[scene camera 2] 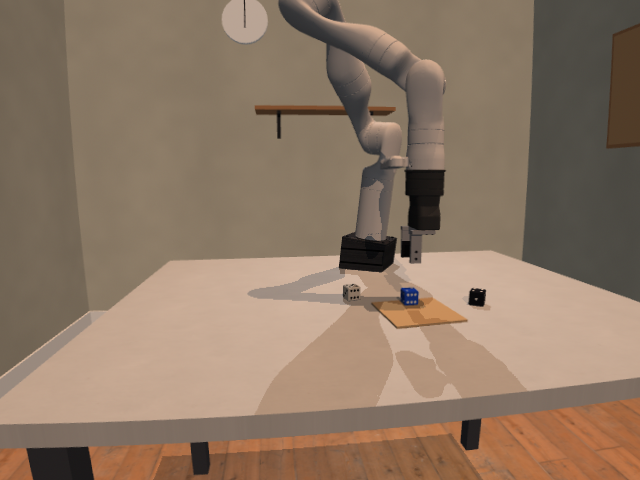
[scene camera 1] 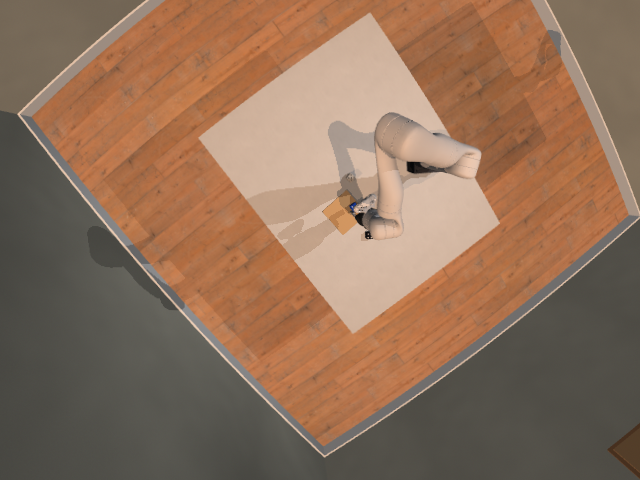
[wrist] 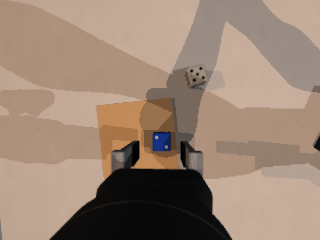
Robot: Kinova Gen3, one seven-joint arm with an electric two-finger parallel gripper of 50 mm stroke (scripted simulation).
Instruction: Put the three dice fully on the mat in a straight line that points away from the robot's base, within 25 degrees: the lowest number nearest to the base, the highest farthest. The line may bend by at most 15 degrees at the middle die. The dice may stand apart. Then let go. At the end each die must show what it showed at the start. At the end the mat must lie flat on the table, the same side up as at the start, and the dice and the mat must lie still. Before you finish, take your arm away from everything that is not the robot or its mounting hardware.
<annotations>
A mat shows in scene camera 2, in scene camera 1 and in the wrist view (119, 124). One and the same spot on the mat: (scene camera 2: 429, 311) is (scene camera 1: 346, 218).
</annotations>
